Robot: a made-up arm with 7 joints. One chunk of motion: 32 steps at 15 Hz.
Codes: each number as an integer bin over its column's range. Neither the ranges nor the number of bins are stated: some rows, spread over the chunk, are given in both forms.
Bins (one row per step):
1: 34 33 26 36 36 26 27
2: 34 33 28 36 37 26 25
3: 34 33 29 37 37 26 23
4: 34 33 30 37 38 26 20
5: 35 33 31 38 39 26 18
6: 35 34 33 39 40 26 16
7: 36 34 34 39 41 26 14
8: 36 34 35 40 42 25 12
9: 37 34 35 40 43 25 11
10: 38 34 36 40 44 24 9
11: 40 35 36 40 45 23 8
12: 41 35 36 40 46 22 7
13: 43 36 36 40 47 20 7
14: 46 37 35 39 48 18 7
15: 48 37 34 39 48 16 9
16: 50 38 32 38 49 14 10
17: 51 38 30 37 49 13 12
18: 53 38 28 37 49 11 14
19: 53 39 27 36 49 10 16
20: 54 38 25 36 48 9 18
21: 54 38 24 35 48 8 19
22: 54 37 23 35 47 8 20
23: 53 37 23 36 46 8 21
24: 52 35 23 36 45 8 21
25: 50 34 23 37 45 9 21
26: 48 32 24 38 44 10 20
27: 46 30 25 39 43 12 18
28: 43 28 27 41 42 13 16
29: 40 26 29 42 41 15 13
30: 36 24 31 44 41 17 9
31: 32 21 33 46 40 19 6
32: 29 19 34 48 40 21 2
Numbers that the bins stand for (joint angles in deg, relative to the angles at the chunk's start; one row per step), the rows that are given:
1: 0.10 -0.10 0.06 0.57 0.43 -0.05 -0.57
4: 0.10 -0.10 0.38 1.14 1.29 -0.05 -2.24
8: 0.57 0.17 0.78 2.86 3.00 -0.24 -4.14
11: 1.52 0.44 0.86 2.86 4.29 -0.62 -5.10
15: 3.43 0.98 0.70 2.29 5.57 -1.95 -4.86
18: 4.62 1.25 0.22 1.14 6.00 -2.90 -3.67
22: 4.86 0.98 -0.17 0.00 5.14 -3.48 -2.24
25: 3.90 0.17 -0.17 1.14 4.29 -3.29 -2.00
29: 1.52 -1.98 0.30 4.00 2.57 -2.14 -3.90
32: -1.10 -3.87 0.70 7.43 2.14 -1.00 -6.52
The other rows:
2: 0.10 -0.10 0.22 0.57 0.86 -0.05 -1.05
3: 0.10 -0.10 0.30 1.14 0.86 -0.05 -1.52
5: 0.33 -0.10 0.46 1.71 1.71 -0.05 -2.71
6: 0.33 0.17 0.62 2.29 2.14 -0.05 -3.19
7: 0.57 0.17 0.70 2.29 2.57 -0.05 -3.67
9: 0.81 0.17 0.78 2.86 3.43 -0.24 -4.38
10: 1.05 0.17 0.86 2.86 3.86 -0.43 -4.86
12: 1.76 0.44 0.86 2.86 4.71 -0.81 -5.33
13: 2.24 0.71 0.86 2.86 5.14 -1.19 -5.33
14: 2.95 0.98 0.78 2.29 5.57 -1.57 -5.33
16: 3.90 1.25 0.54 1.71 6.00 -2.33 -4.62
17: 4.14 1.25 0.38 1.14 6.00 -2.52 -4.14
19: 4.62 1.52 0.14 0.57 6.00 -3.10 -3.19
20: 4.86 1.25 -0.02 0.57 5.57 -3.29 -2.71
21: 4.86 1.25 -0.10 0.00 5.57 -3.48 -2.48
23: 4.62 0.98 -0.17 0.57 4.71 -3.48 -2.00
24: 4.38 0.44 -0.17 0.57 4.29 -3.48 -2.00
26: 3.43 -0.37 -0.10 1.71 3.86 -3.10 -2.24
27: 2.95 -0.90 -0.02 2.29 3.43 -2.71 -2.71
28: 2.24 -1.44 0.14 3.43 3.00 -2.52 -3.19
30: 0.57 -2.52 0.46 5.14 2.57 -1.76 -4.86
31: -0.38 -3.33 0.62 6.29 2.14 -1.38 -5.57

